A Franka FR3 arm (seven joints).
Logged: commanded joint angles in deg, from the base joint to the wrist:
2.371 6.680 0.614 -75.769 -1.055 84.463 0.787
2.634 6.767 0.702 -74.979 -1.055 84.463 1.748
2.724 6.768 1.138 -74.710 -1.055 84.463 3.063
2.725 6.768 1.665 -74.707 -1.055 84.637 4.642
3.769 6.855 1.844 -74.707 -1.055 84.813 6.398
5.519 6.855 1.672 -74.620 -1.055 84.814 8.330
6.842 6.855 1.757 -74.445 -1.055 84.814 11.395
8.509 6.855 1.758 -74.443 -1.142 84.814 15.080
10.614 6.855 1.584 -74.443 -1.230 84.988 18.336
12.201 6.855 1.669 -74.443 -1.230 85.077 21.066
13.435 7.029 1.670 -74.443 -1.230 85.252 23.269
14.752 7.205 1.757 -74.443 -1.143 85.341 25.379
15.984 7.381 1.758 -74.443 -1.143 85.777 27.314
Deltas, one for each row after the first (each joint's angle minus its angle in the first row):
0.263 0.087 0.088 0.790 0.000 0.000 0.961
0.353 0.088 0.524 1.059 0.000 0.000 2.276
0.354 0.088 1.051 1.062 0.000 0.174 3.855
1.398 0.175 1.230 1.062 0.000 0.350 5.611
3.148 0.175 1.058 1.149 0.000 0.351 7.543
4.471 0.175 1.143 1.324 0.000 0.351 10.608
6.138 0.175 1.144 1.326 -0.087 0.351 14.293
8.243 0.175 0.970 1.326 -0.175 0.525 17.549
9.830 0.175 1.055 1.326 -0.175 0.614 20.279
11.064 0.349 1.056 1.326 -0.175 0.789 22.482
12.381 0.525 1.143 1.326 -0.088 0.878 24.592
13.613 0.701 1.144 1.326 -0.088 1.314 26.527

